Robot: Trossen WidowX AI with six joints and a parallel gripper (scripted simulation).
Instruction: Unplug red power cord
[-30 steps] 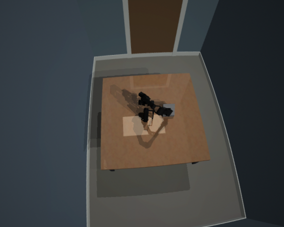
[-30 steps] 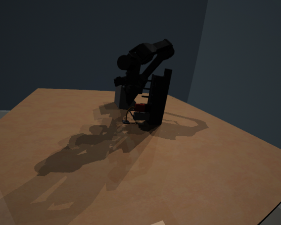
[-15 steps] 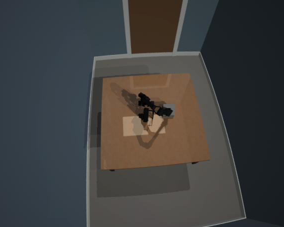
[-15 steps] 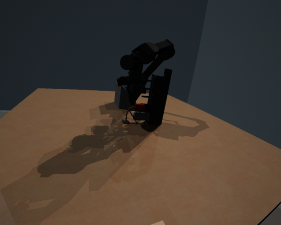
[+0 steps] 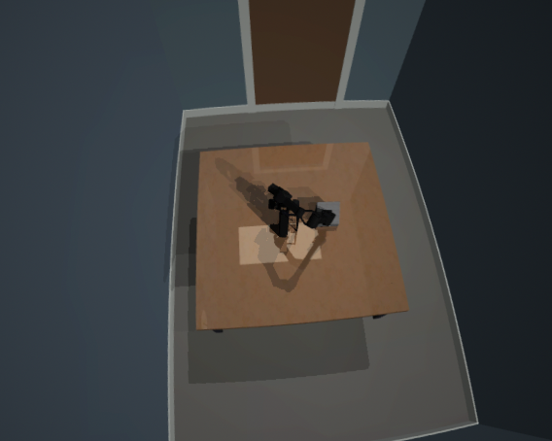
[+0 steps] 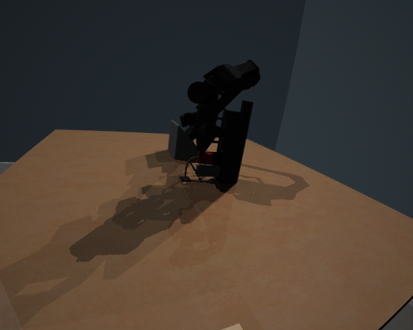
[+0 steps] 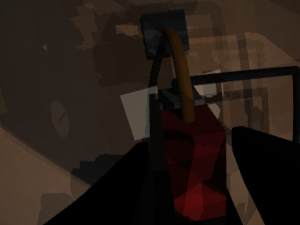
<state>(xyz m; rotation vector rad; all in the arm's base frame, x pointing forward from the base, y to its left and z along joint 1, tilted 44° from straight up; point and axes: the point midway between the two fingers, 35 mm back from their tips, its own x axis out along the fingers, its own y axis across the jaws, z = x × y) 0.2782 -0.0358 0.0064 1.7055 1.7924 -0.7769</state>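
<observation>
The red plug is 40 mm to the left of my gripper tip, 10 mm below it and 10 mm behind it.
</observation>
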